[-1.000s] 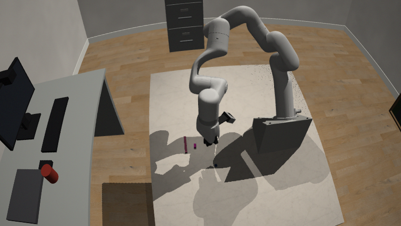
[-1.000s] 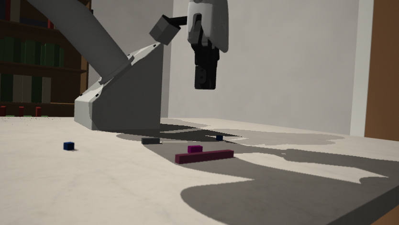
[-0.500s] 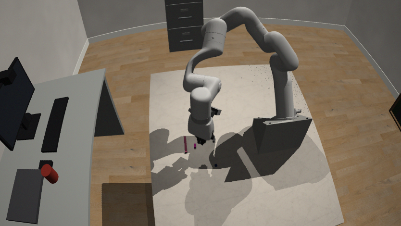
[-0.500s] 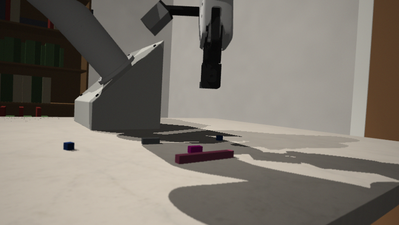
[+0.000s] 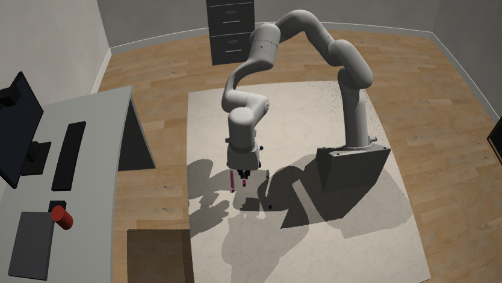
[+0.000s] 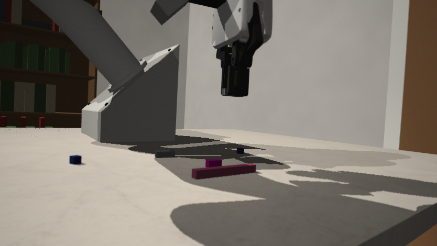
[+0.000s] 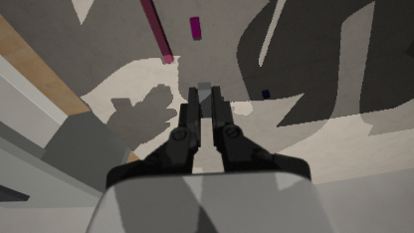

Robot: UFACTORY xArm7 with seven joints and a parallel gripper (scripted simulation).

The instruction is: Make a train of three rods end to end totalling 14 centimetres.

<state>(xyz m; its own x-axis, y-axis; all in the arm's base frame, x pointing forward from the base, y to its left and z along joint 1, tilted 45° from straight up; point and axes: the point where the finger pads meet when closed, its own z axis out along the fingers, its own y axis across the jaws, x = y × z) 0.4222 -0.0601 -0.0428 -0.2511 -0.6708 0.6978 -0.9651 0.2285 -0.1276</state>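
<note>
Now: hand 30 mm to the left of the magenta rod and 120 mm above it. Also, from my hand: pink rod 40 mm ahead, 50 mm to the right, 120 mm below; then grey rod 90 mm behind, 60 mm to the right, 120 mm below.
</note>
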